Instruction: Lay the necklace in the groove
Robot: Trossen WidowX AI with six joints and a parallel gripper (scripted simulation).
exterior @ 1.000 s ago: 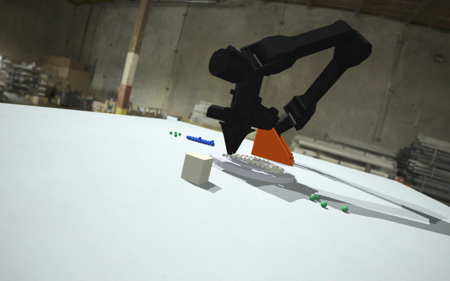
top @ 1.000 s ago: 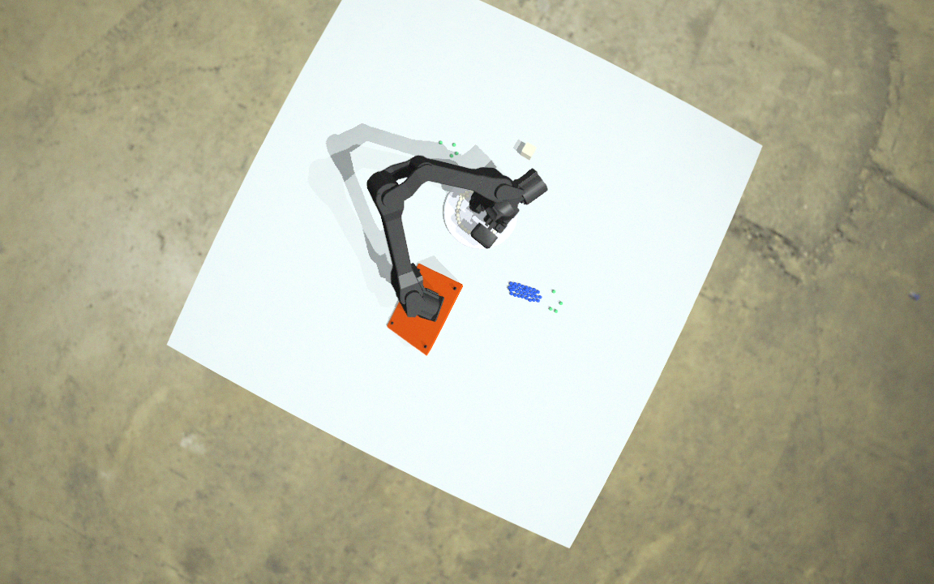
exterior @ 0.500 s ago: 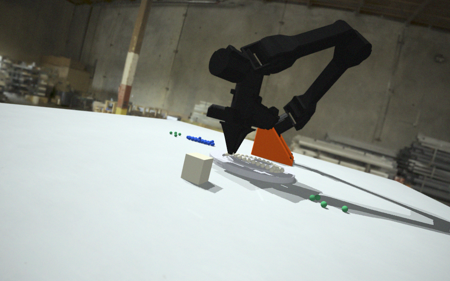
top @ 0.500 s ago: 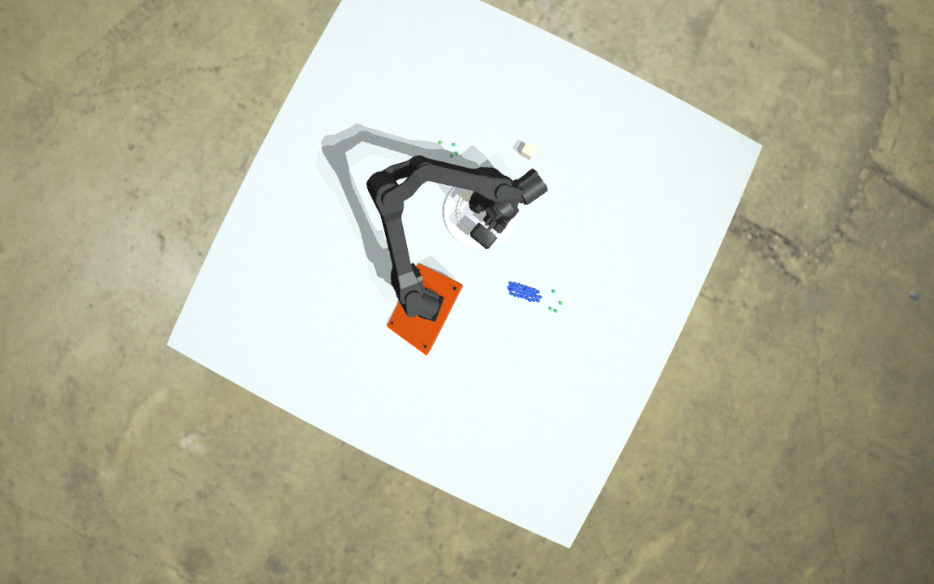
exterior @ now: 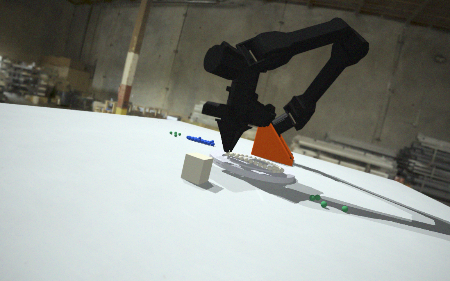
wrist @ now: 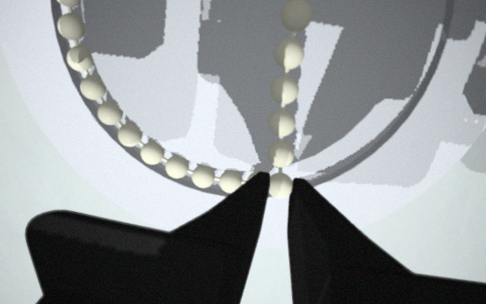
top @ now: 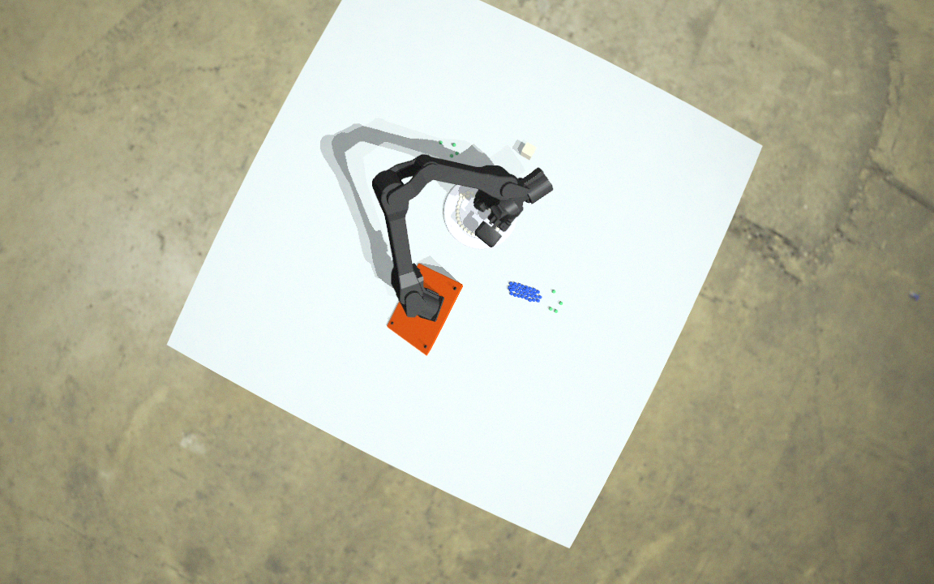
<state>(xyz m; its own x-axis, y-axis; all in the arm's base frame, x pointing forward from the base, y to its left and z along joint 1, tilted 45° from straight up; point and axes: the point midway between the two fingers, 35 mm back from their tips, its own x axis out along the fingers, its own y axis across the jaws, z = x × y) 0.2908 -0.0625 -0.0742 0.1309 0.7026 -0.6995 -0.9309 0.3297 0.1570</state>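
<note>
Right now the round bead board is 60 mm to the left of my gripper tip and 10 mm below it. Also, from my gripper tip: cream cube (200 mm ahead).
</note>
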